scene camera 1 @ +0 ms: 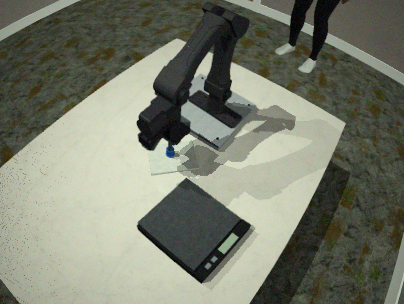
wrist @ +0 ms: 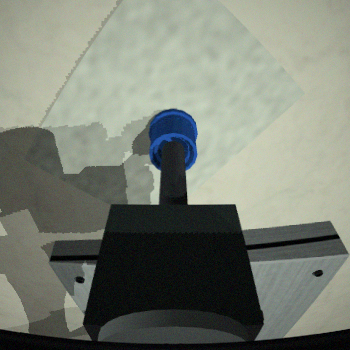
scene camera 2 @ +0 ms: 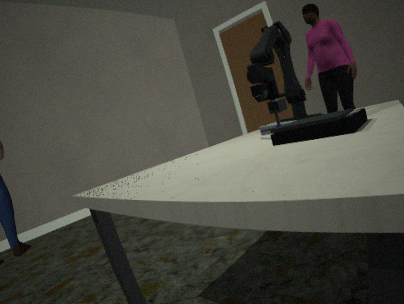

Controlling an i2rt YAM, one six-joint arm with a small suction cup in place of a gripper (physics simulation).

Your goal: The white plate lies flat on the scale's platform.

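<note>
Nothing is being carried by my suction cup (wrist: 168, 122), and the cup is 2 cm from the middle of a white plate (scene camera 1: 184, 159), above it. I see the plate (wrist: 95, 137) from my wrist as well. A black scale (scene camera 1: 193, 229) rests on the table, and scene camera 2 gives me the scale (scene camera 2: 348, 121) too, but in the wrist view the scale is out of frame.
</note>
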